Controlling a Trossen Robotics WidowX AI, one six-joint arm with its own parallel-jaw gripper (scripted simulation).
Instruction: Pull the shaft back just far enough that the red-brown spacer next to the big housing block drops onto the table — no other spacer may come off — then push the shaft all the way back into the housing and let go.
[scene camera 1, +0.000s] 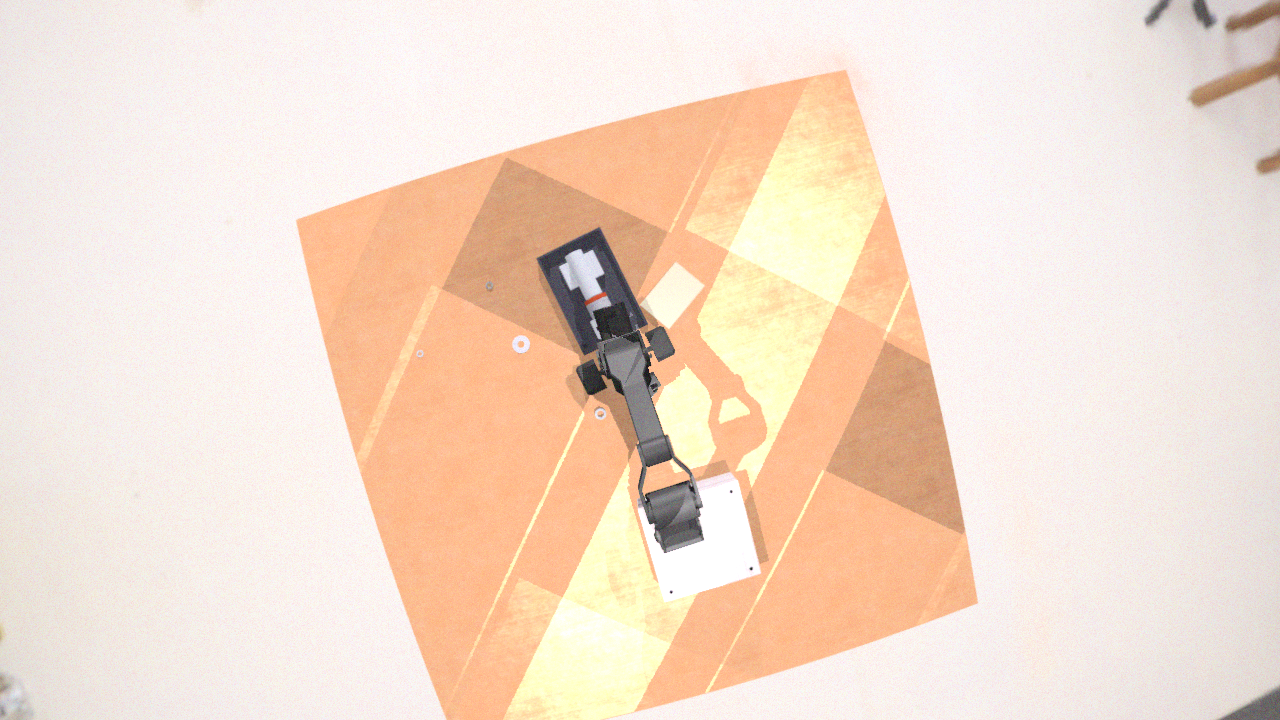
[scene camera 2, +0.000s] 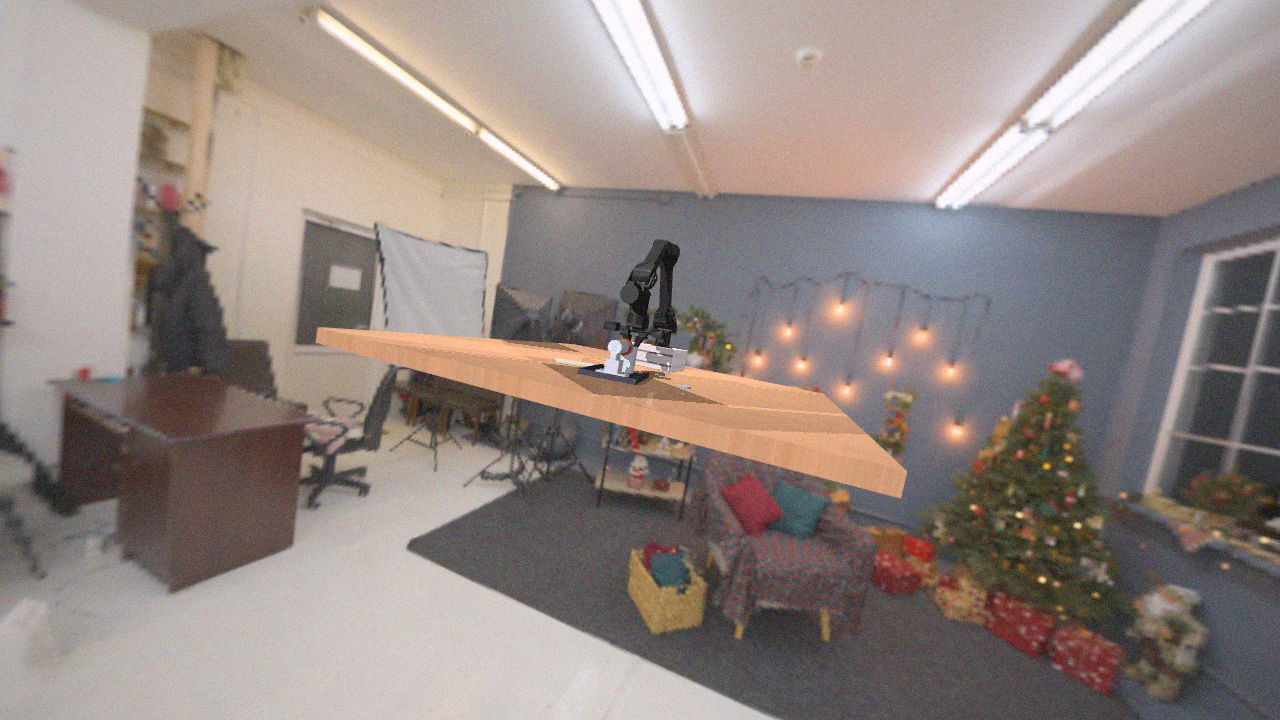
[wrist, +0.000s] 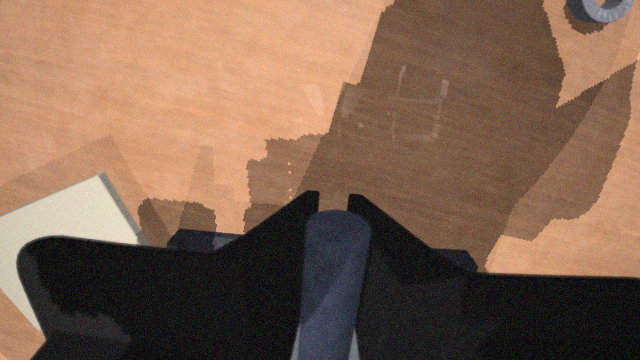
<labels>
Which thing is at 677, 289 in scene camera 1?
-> A cream card.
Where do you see my gripper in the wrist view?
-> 332, 205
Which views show my gripper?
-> Scene camera 1, scene camera 2 and the wrist view: all of them.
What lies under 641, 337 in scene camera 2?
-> My gripper.
</labels>
